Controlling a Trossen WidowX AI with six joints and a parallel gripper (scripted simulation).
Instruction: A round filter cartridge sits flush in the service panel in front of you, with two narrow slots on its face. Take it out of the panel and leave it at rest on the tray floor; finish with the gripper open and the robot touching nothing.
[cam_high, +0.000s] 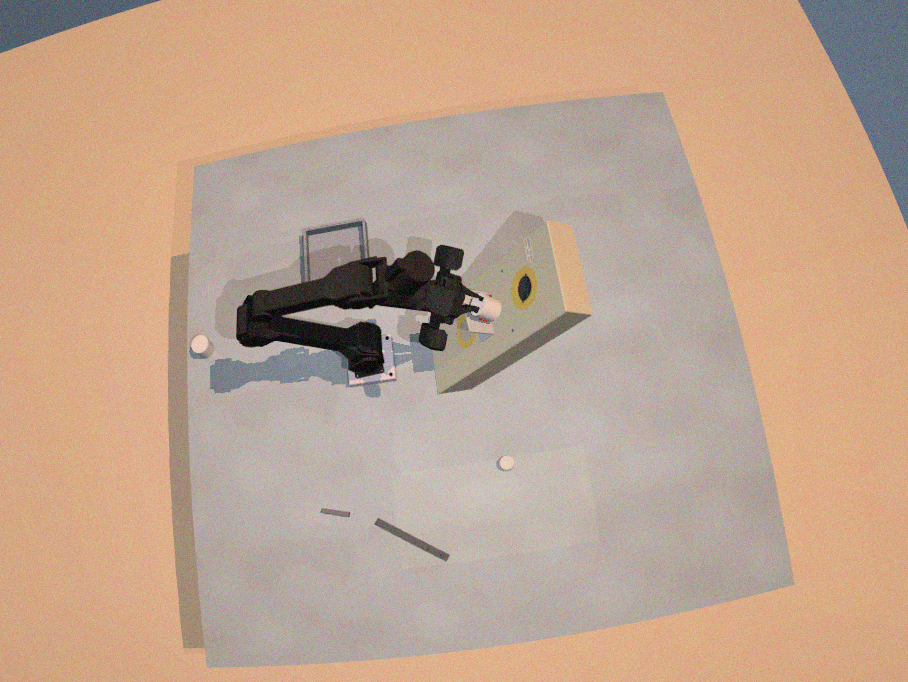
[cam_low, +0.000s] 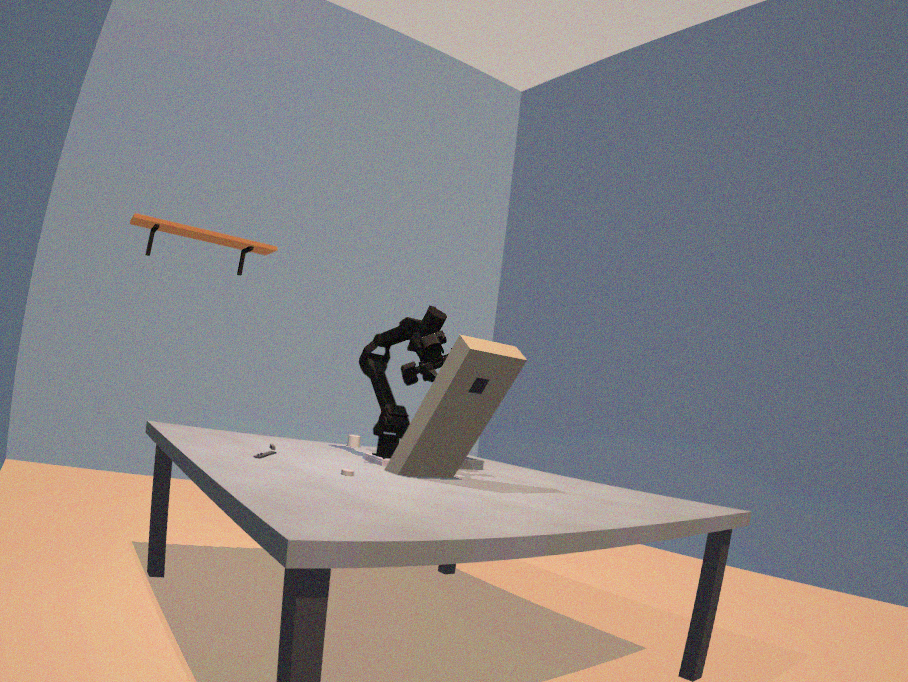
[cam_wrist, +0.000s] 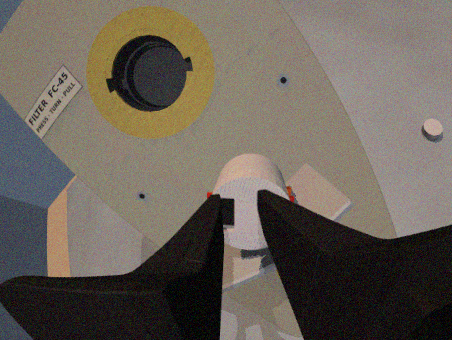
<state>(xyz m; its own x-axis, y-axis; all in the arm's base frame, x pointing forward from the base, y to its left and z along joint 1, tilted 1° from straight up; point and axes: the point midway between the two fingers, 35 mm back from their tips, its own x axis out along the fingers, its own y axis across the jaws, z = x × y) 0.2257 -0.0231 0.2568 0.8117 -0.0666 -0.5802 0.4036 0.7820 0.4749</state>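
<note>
Now: the round filter cartridge 1 cm below my gripper tip and 1 cm ahead of it. The rest, counted from my gripper tip: grey tray (31 cm to the left, 29 cm behind, 24 cm below).
</note>
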